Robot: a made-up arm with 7 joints. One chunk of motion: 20 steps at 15 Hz.
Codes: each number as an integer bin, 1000 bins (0 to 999) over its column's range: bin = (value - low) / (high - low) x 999, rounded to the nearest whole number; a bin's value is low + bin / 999 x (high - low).
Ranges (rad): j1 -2.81..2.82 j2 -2.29..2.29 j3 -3..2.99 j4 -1.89..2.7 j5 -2.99..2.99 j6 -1.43..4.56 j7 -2.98..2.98
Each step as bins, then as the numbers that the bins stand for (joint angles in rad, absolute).
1 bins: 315 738 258 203 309 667 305
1 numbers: -1.0348 1.0934 -1.4530 -0.9573 -1.1403 2.5693 -1.1604
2 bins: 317 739 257 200 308 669 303
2 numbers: -1.0235 1.0980 -1.4590 -0.9711 -1.1463 2.5813 -1.1723
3 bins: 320 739 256 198 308 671 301
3 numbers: -1.0066 1.0980 -1.4650 -0.9803 -1.1463 2.5933 -1.1842
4 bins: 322 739 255 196 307 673 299
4 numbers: -0.9953 1.0980 -1.4710 -0.9895 -1.1523 2.6053 -1.1962
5 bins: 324 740 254 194 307 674 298
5 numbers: -0.9841 1.1026 -1.4770 -0.9986 -1.1523 2.6113 -1.2021
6 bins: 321 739 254 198 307 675 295
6 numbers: -1.0010 1.0980 -1.4770 -0.9803 -1.1523 2.6173 -1.2200
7 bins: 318 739 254 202 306 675 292
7 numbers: -1.0179 1.0980 -1.4770 -0.9619 -1.1583 2.6173 -1.2379
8 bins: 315 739 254 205 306 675 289
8 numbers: -1.0348 1.0980 -1.4770 -0.9481 -1.1583 2.6173 -1.2558
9 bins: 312 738 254 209 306 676 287
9 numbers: -1.0517 1.0934 -1.4770 -0.9297 -1.1583 2.6233 -1.2678
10 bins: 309 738 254 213 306 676 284
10 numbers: -1.0686 1.0934 -1.4770 -0.9114 -1.1583 2.6233 -1.2857
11 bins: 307 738 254 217 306 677 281
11 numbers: -1.0799 1.0934 -1.4770 -0.8930 -1.1583 2.6293 -1.3036
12 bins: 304 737 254 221 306 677 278
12 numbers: -1.0968 1.0888 -1.4770 -0.8746 -1.1583 2.6293 -1.3215
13 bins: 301 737 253 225 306 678 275
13 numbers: -1.1137 1.0888 -1.4830 -0.8562 -1.1583 2.6353 -1.3394
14 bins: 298 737 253 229 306 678 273
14 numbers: -1.1306 1.0888 -1.4830 -0.8378 -1.1583 2.6353 -1.3513
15 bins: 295 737 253 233 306 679 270
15 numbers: -1.1475 1.0888 -1.4830 -0.8195 -1.1583 2.6413 -1.3692
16 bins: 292 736 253 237 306 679 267
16 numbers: -1.1644 1.0843 -1.4830 -0.8011 -1.1583 2.6413 -1.3871
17 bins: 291 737 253 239 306 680 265
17 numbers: -1.1700 1.0888 -1.4830 -0.7919 -1.1583 2.6473 -1.3990
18 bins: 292 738 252 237 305 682 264
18 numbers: -1.1644 1.0934 -1.4890 -0.8011 -1.1643 2.6593 -1.4050
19 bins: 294 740 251 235 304 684 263
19 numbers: -1.1531 1.1026 -1.4950 -0.8103 -1.1703 2.6713 -1.4110
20 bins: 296 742 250 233 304 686 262
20 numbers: -1.1419 1.1118 -1.5010 -0.8195 -1.1703 2.6833 -1.4169
